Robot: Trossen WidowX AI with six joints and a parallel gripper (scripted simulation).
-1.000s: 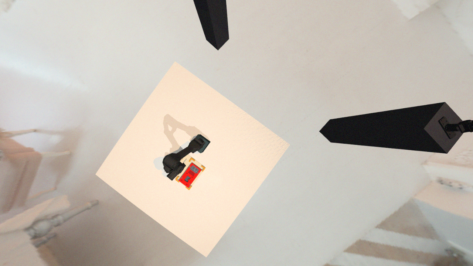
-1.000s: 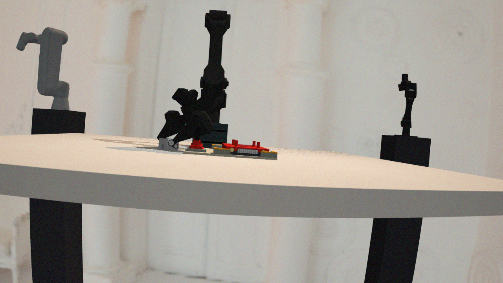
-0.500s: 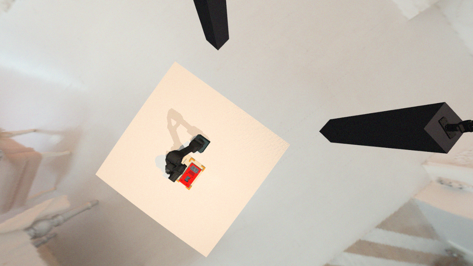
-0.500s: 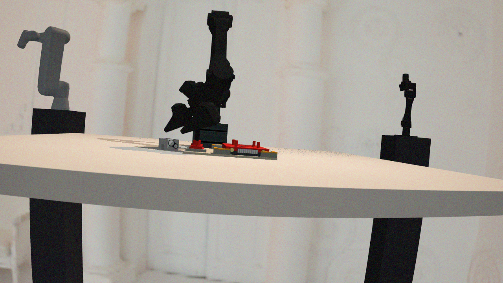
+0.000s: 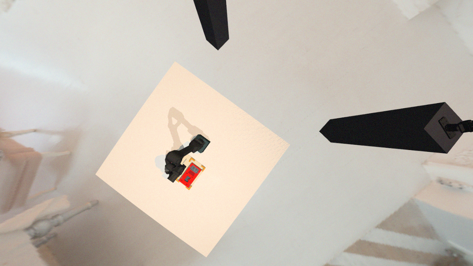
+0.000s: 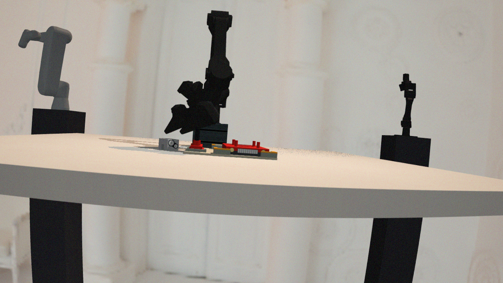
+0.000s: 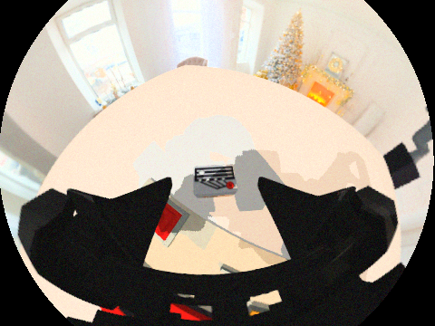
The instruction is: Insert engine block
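Right now my gripper tip is 30 mm above the engine block, 10 mm to the left of it and 10 mm short of it.
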